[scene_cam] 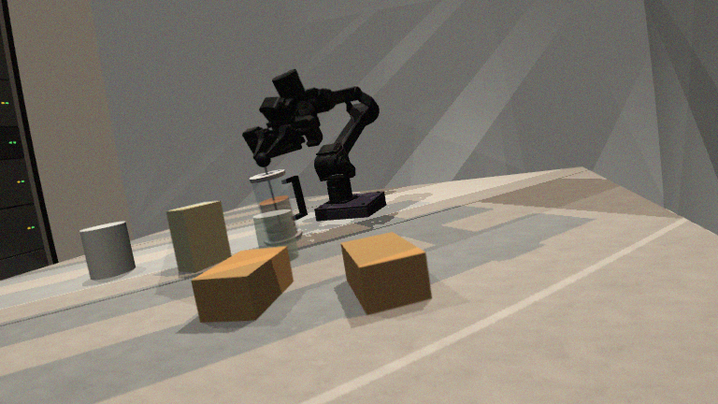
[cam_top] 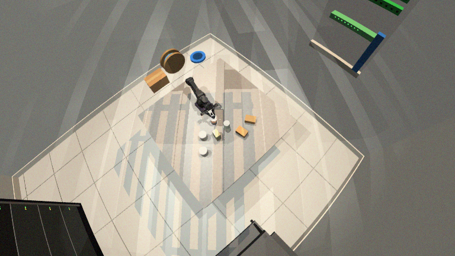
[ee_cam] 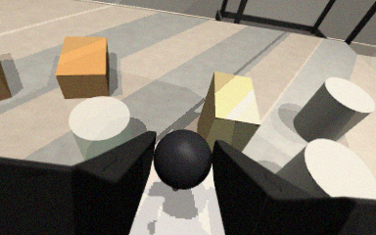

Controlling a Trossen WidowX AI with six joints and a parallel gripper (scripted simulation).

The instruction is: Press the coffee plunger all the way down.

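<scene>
My gripper tip is 90 mm above the coffee press and 30 mm past it. The rest, counted from my gripper tip: pale green cylinder 140 mm below, 90 mm to the left, 80 mm ahead.
</scene>
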